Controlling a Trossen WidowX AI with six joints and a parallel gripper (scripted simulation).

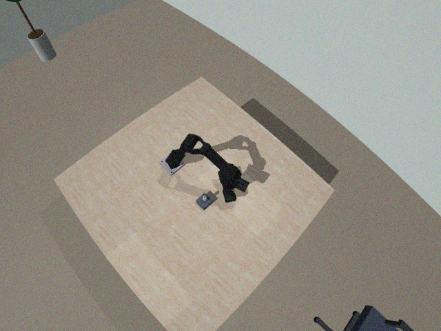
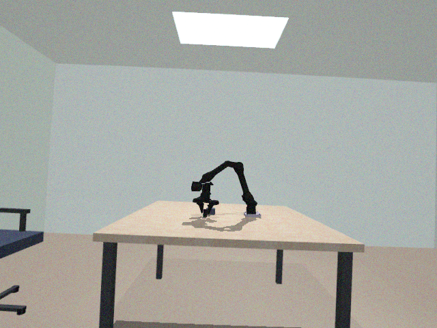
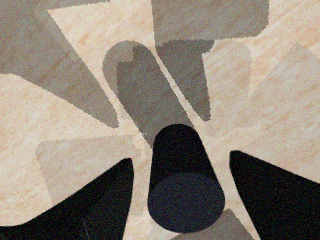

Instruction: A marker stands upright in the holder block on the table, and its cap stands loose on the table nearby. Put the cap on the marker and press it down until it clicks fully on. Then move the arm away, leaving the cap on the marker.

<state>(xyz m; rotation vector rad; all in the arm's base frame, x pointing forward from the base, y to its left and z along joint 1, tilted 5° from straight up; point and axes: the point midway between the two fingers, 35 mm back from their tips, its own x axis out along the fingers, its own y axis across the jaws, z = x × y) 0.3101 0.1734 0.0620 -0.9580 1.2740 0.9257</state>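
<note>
The marker is 10 mm behind my gripper tip, 140 mm to the right of it and 60 mm above it. From my gripper tip the other things lie so: holder block (10 mm behind, 140 mm to the right); then dark cap (10 mm above).
</note>
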